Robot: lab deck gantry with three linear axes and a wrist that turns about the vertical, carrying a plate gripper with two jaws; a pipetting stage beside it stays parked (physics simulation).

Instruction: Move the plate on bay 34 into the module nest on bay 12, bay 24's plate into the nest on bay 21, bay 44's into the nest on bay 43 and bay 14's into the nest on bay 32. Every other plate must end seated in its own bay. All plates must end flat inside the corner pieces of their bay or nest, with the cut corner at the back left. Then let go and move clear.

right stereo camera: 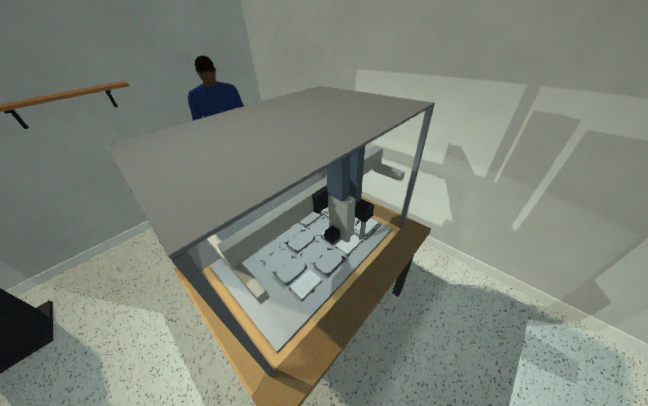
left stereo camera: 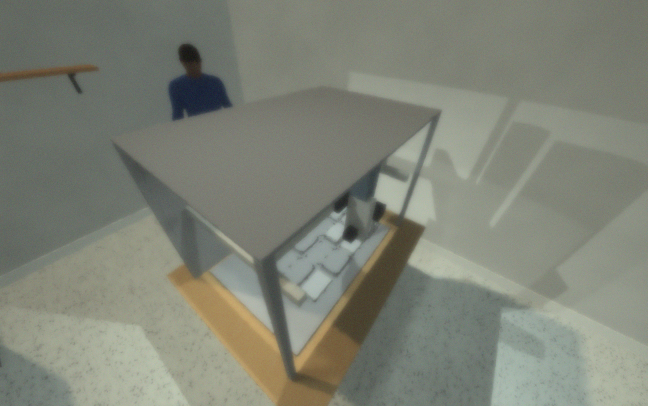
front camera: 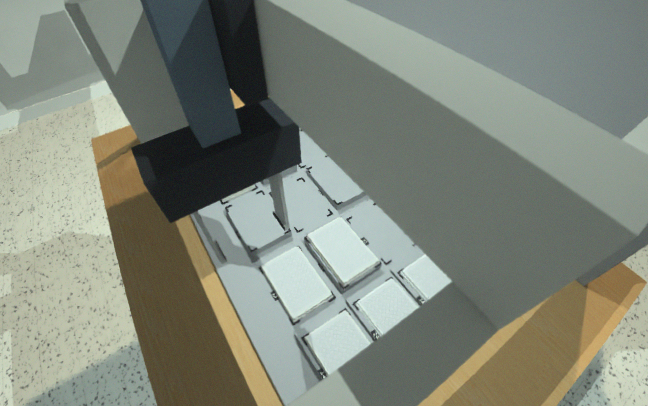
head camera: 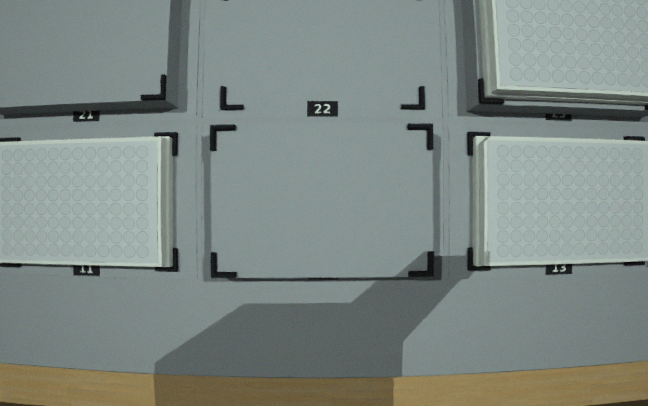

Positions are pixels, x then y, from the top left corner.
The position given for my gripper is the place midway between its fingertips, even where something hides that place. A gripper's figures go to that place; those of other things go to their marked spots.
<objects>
My gripper (front camera: 251, 237) is 47 cm from the lens. A bay 32 module nest (front camera: 330, 179) is 72 cm from the lens. A bay 12 module nest (front camera: 253, 218) is 66 cm from the lens.
</objects>
